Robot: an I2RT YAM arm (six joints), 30 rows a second.
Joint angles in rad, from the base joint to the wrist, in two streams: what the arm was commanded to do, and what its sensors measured. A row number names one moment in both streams.
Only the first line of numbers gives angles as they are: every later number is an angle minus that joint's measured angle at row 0.
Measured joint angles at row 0:
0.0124 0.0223 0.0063 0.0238 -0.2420 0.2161
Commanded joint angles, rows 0 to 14:
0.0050 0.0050 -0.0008 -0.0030 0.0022 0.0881
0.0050 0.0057 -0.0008 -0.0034 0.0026 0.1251
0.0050 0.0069 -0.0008 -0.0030 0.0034 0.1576
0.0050 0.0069 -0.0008 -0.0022 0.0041 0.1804
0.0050 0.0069 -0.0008 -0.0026 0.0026 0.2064
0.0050 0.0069 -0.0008 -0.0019 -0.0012 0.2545
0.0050 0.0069 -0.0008 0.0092 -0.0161 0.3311
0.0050 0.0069 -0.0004 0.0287 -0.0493 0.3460
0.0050 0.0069 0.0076 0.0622 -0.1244 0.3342
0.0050 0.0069 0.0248 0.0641 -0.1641 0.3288
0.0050 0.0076 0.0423 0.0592 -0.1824 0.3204
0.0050 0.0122 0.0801 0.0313 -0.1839 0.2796
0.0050 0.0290 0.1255 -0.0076 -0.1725 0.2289
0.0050 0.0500 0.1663 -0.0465 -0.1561 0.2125
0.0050 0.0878 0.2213 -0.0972 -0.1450 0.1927
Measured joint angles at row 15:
0.0000 0.0343 0.1022 -0.0507 -0.1320 0.2579
